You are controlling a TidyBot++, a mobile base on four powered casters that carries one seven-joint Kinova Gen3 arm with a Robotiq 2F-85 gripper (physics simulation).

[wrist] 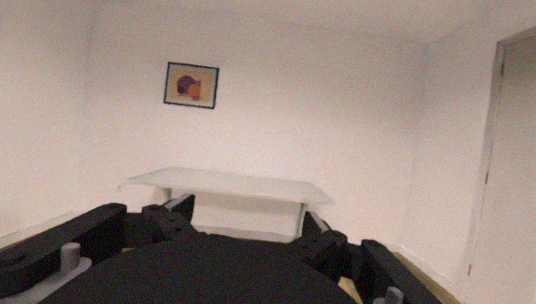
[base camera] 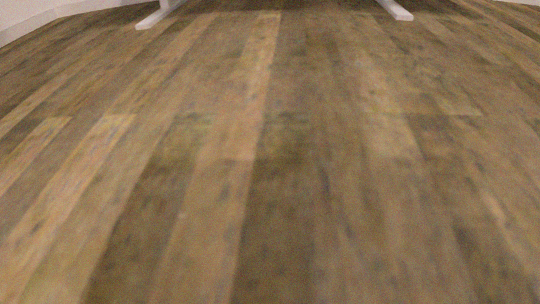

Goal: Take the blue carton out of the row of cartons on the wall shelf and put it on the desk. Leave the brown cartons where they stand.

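Frame: origin at the arm's base, x ahead, y right, z down, level; centimetres.
Seen in the pictures: gripper, fingertip midpoint: (wrist: 248, 215).
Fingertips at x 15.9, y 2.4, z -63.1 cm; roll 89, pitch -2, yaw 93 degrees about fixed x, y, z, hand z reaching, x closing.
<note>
A point is followed by its place in that frame.
A white desk (wrist: 240, 184) @(y -3.3, x 165.6, z -32.4 cm) stands against the far wall in the wrist view, beyond the fingers. In the base camera view, parts of two white desk feet show at the top edge, the left foot (base camera: 152, 19) and the right foot (base camera: 397, 10). My gripper (wrist: 248, 215) @(y 2.4, x 15.9, z -63.1 cm) is open, with its two fingers wide apart and no carton between them. It is some distance short of the desk. The blue carton, the brown cartons and the wall shelf do not show in either view.
A framed picture (wrist: 191, 85) @(y -69.4, x 220.2, z -121.1 cm) hangs on the wall above the desk, left of centre. A door (wrist: 512, 175) @(y 183.9, x 115.6, z -67.8 cm) is at the right edge of the wrist view. Wooden floor (base camera: 270, 175) @(y -2.7, x 45.7, z 39.7 cm) stretches toward the desk feet.
</note>
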